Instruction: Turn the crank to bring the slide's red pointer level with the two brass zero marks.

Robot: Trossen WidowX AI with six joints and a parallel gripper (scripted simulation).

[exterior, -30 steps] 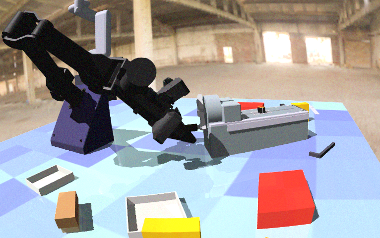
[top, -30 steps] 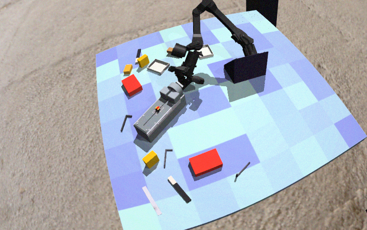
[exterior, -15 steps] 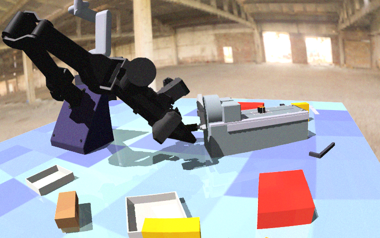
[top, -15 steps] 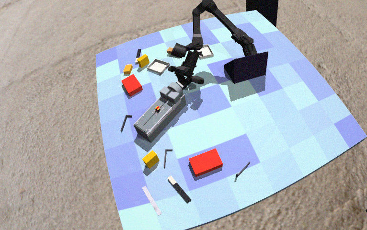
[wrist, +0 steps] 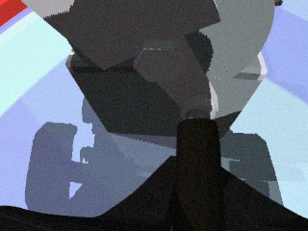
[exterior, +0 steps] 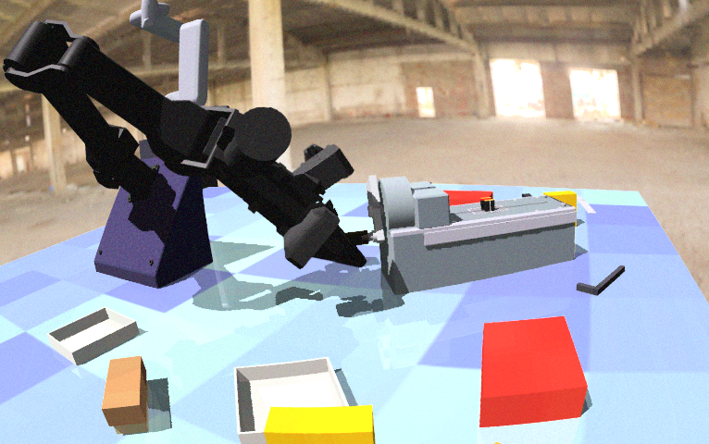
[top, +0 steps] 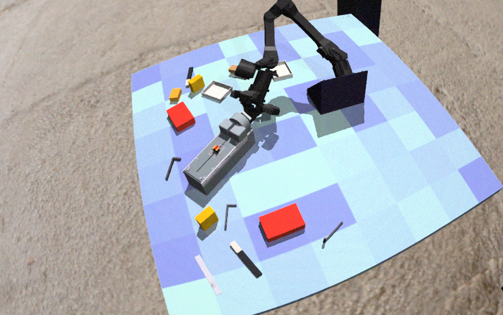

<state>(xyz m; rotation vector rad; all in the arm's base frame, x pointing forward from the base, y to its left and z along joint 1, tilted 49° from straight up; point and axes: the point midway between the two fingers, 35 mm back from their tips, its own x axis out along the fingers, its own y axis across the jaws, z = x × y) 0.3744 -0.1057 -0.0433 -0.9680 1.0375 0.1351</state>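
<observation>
Now: gripper tip 30 mm below the dark crank handle, 10 mm to the left of it and 10 mm past it. From my gripper tip the other things lie so: red pointer 130 mm ahead, 100 mm to the left, 50 mm above; then tan block 330 mm to the right, 90 mm behind, 20 mm below.
</observation>
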